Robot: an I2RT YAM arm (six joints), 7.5 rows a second.
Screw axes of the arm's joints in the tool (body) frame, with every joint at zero. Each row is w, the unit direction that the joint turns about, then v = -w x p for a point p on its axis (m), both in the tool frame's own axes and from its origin. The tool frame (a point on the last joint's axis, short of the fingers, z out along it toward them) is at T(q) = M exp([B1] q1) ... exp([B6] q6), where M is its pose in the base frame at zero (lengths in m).
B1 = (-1, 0, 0, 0, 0.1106, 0)
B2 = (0, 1, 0, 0.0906, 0, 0.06)
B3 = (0, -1, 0, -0.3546, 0, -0.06)
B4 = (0, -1, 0, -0.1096, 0, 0)
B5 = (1, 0, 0, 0, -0.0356, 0)
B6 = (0, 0, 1, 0, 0, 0)
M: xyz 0.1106 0 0.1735 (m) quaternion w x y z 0.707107 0 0.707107 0
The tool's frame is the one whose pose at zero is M.
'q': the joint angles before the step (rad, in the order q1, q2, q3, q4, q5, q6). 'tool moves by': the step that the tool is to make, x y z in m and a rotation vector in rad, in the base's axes. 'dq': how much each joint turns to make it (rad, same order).
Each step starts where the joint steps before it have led.
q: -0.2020 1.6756 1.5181 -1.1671 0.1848 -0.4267
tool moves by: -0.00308 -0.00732 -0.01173 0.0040 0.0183 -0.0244
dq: -0.0240 0.0001 -0.0446 0.0259 0.0001 0.0004
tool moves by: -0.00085 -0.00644 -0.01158 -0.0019 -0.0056 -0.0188
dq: -0.0199 0.0000 -0.0466 0.0526 0.0003 -0.0012
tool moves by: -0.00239 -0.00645 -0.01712 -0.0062 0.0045 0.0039
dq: -0.0209 -0.0001 -0.0683 0.0703 0.0012 -0.0263
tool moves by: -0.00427 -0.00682 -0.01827 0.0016 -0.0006 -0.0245
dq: -0.0241 0.0000 -0.0728 0.0729 -0.0016 0.0008
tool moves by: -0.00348 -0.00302 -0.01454 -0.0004 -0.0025 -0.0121
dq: -0.0122 0.0000 -0.0588 0.0613 -0.0004 0.0000
